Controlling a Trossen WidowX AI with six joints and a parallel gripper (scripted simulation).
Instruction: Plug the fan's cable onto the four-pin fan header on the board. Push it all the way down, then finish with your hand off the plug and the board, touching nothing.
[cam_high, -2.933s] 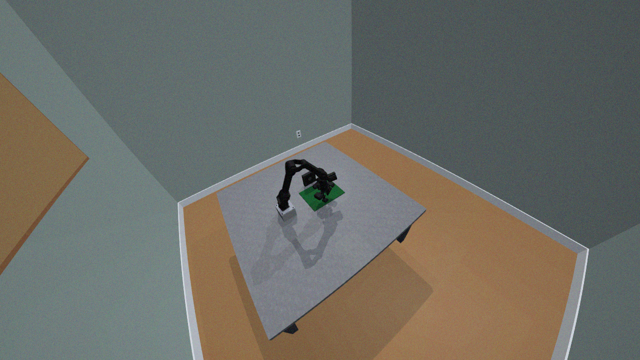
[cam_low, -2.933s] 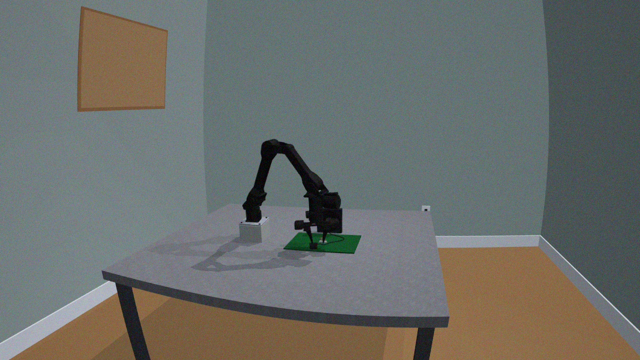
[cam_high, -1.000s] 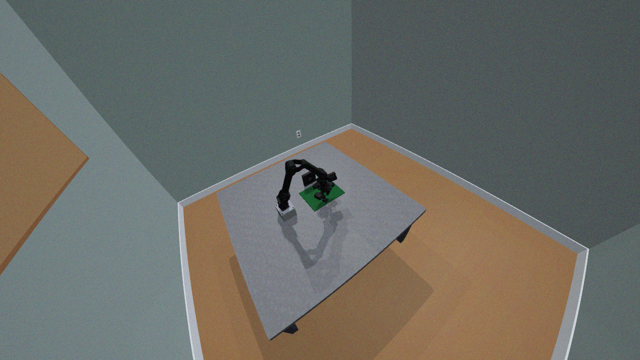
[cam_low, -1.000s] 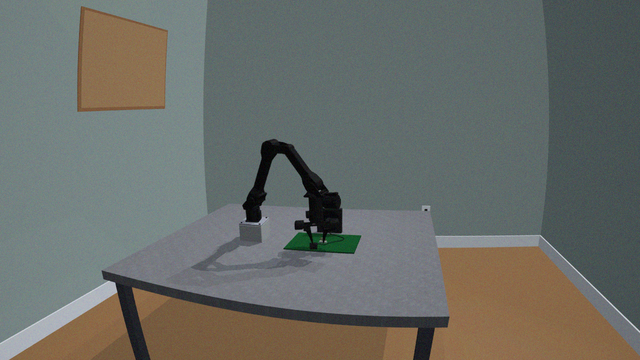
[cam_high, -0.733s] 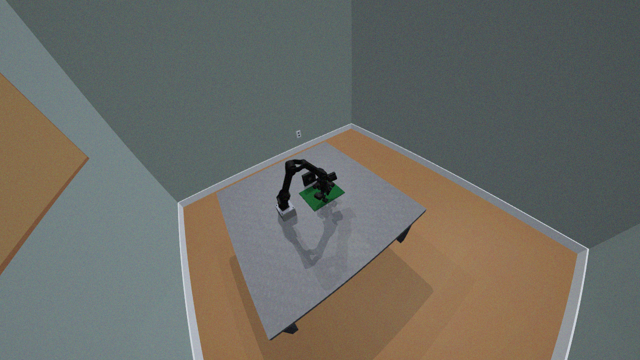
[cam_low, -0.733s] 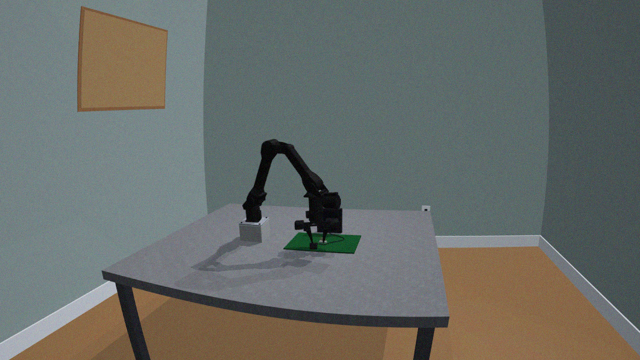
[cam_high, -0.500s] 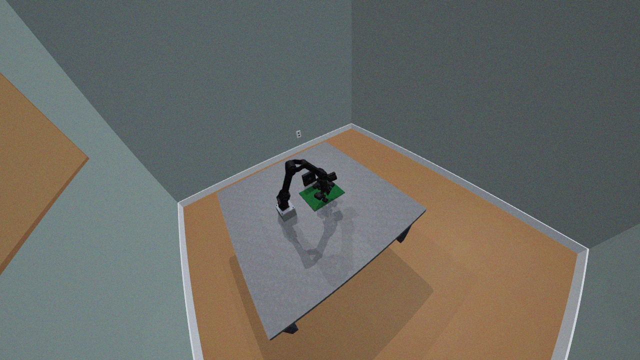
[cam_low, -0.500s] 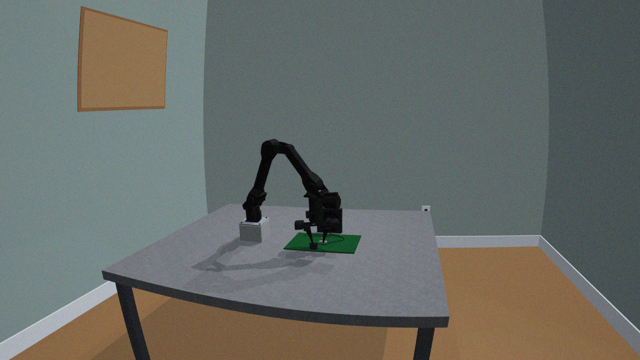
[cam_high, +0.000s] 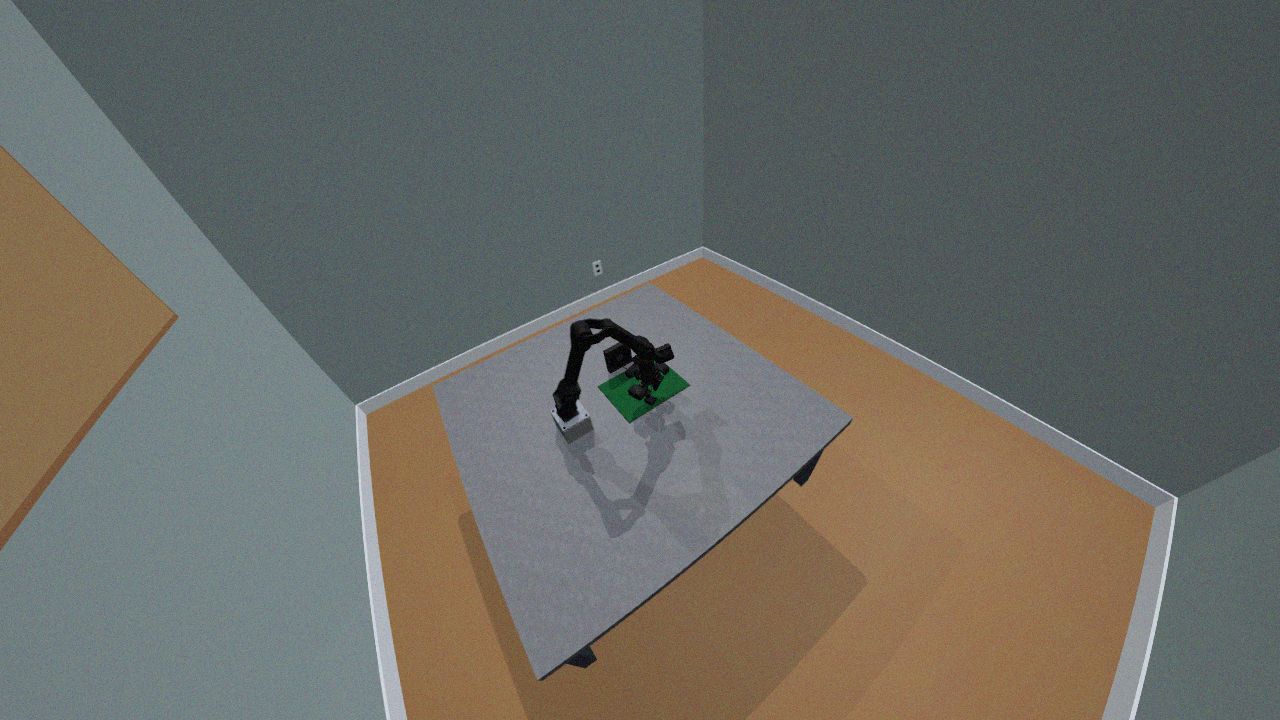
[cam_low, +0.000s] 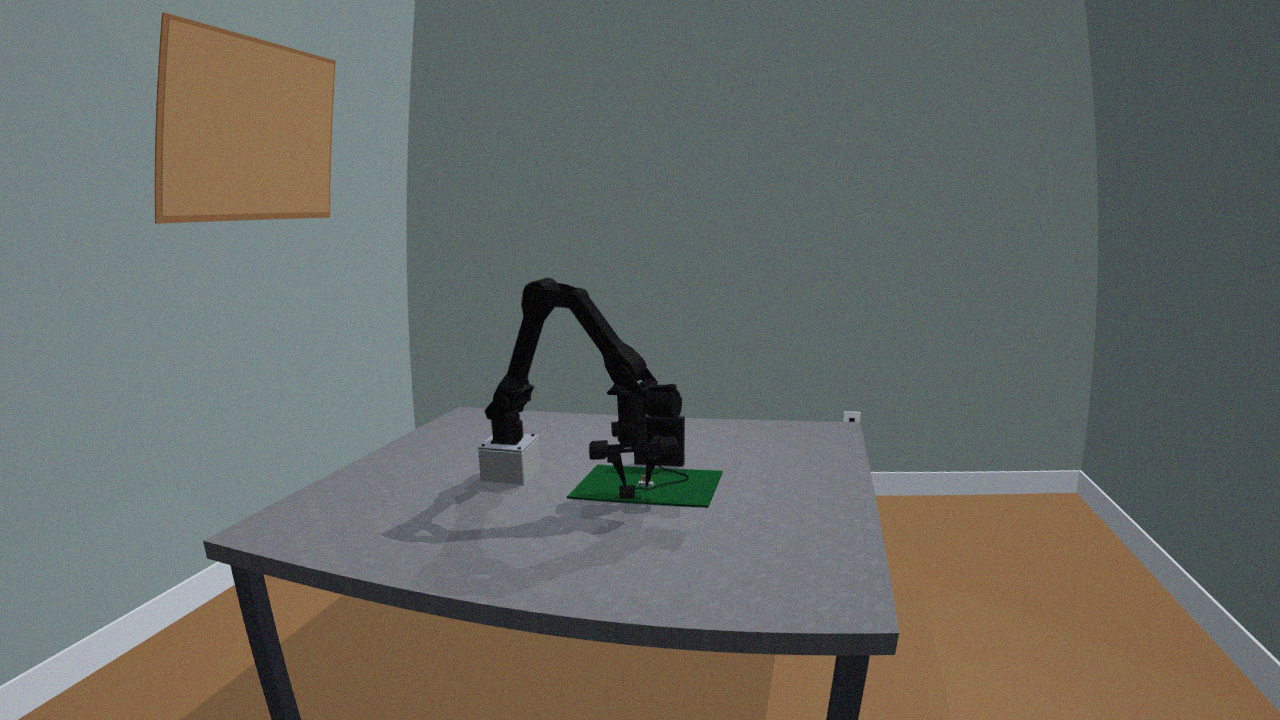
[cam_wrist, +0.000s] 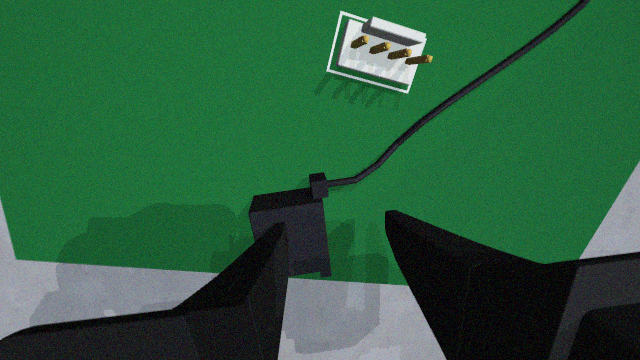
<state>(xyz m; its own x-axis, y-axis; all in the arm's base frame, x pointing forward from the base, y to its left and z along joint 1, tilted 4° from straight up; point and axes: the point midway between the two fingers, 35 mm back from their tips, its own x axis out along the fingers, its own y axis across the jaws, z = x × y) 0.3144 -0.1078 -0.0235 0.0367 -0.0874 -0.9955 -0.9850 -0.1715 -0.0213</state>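
My gripper tip is 20 mm past the black plug, 10 mm to the left of it and 10 mm above it. Round my gripper tip: green board (70 mm to the left, 40 mm below, 20 mm ahead); white four-pin fan header (70 mm to the left, 20 mm below, 10 mm ahead); fan (240 mm to the left, 40 mm above, 20 mm ahead).
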